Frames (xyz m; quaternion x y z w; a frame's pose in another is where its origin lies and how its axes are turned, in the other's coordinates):
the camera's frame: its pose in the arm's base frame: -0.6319 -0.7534 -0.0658 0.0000 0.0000 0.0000 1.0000
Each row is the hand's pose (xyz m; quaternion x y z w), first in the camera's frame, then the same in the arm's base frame.
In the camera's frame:
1: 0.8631 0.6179 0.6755 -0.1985 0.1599 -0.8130 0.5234
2: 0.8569 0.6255 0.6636 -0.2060 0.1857 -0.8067 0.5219
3: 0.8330 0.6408 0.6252 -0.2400 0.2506 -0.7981 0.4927
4: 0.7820 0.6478 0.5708 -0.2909 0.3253 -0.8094 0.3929
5: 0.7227 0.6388 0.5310 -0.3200 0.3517 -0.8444 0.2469
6: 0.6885 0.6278 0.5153 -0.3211 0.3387 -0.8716 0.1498
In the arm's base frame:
1: 0.2312 -0.1355 0.6097 -0.1985 0.1599 -0.8130 0.5234
2: 0.2250 -0.1279 0.5978 -0.2060 0.1857 -0.8067 0.5219
3: 0.2011 -0.1126 0.5594 -0.2400 0.2506 -0.7981 0.4927
4: 0.1501 -0.1056 0.5050 -0.2909 0.3253 -0.8094 0.3929
5: 0.0908 -0.1146 0.4652 -0.3200 0.3517 -0.8444 0.2469
6: 0.0566 -0.1256 0.4495 -0.3211 0.3387 -0.8716 0.1498

